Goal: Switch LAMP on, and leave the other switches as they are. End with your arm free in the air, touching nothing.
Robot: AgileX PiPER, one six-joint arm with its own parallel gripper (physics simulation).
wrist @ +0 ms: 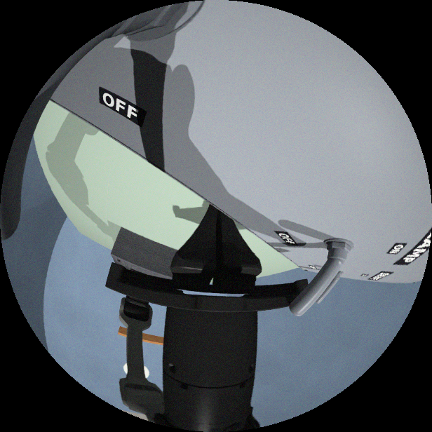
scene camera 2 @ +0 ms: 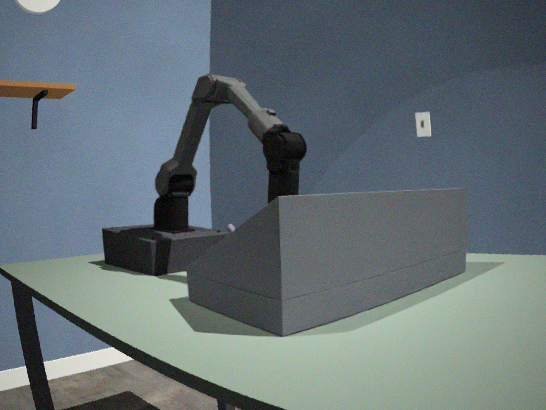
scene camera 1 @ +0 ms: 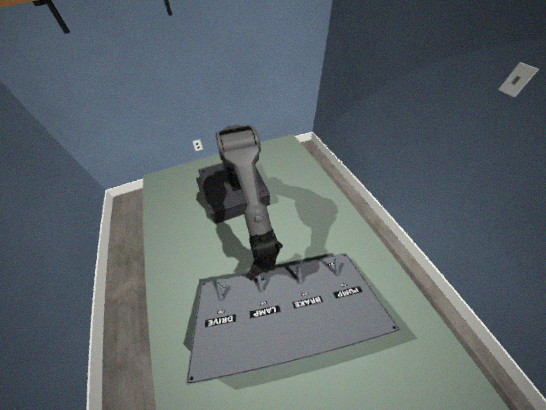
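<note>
The grey panel (scene camera 1: 295,345) (scene camera 2: 370,240) (wrist: 310,125) has four levers. The LAMP lever (scene camera 1: 261,284) (wrist: 320,284) leans toward its OFF label (wrist: 287,237), away from its ON label (wrist: 397,248). The DRIVE lever (scene camera 1: 222,291), BRAKE lever (scene camera 1: 299,275) and PUMP lever (scene camera 1: 335,268) also lean toward the arm-side edge. My gripper (scene camera 1: 253,275) (wrist: 217,205) is shut and empty, fingers down at the panel's arm-side edge, beside the LAMP lever with a gap in the wrist view. In scene camera 2 the panel hides the fingers.
A large dark curved shape (wrist: 11,190), apparently the BRAKE lever, is close to the wrist camera at upper left. The arm's base box (scene camera 1: 232,200) (scene camera 2: 132,250) stands behind the panel on the green table (scene camera 1: 180,240) (scene camera 2: 400,350). Blue walls surround the table.
</note>
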